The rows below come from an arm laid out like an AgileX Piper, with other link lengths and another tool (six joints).
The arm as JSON. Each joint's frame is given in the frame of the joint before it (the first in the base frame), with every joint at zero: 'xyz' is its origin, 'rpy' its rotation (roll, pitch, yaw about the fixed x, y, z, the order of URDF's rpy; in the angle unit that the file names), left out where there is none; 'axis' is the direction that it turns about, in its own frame. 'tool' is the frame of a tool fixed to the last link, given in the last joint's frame.
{
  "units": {
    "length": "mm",
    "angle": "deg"
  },
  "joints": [
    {
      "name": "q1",
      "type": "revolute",
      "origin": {
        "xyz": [
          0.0,
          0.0,
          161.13
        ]
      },
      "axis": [
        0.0,
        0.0,
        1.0
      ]
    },
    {
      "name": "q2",
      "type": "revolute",
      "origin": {
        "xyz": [
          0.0,
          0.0,
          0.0
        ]
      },
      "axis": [
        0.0,
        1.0,
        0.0
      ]
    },
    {
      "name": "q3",
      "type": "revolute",
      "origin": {
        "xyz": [
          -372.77,
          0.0,
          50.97
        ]
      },
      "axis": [
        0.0,
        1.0,
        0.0
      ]
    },
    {
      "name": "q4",
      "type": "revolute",
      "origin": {
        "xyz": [
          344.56,
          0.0,
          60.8
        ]
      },
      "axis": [
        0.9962,
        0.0,
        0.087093
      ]
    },
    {
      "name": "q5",
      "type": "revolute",
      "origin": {
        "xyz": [
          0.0,
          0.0,
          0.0
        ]
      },
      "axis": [
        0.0,
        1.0,
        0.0
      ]
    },
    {
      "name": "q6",
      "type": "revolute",
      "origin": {
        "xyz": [
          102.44,
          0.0,
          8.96
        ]
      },
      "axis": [
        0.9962,
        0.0,
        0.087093
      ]
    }
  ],
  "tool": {
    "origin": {
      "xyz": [
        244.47,
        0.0,
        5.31
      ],
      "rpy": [
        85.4,
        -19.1,
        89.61
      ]
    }
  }
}
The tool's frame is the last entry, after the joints.
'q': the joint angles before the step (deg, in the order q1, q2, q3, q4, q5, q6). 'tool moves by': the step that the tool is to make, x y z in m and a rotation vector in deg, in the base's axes. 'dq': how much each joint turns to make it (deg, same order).
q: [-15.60 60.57 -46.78 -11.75 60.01 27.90]
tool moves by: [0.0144 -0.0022 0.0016 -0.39 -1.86 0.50]
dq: [0.01 0.59 0.01 0.04 -2.54 0.01]
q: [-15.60 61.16 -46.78 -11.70 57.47 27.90]
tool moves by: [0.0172 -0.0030 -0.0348 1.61 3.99 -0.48]
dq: [-0.01 7.59 -0.85 0.00 -2.35 1.02]
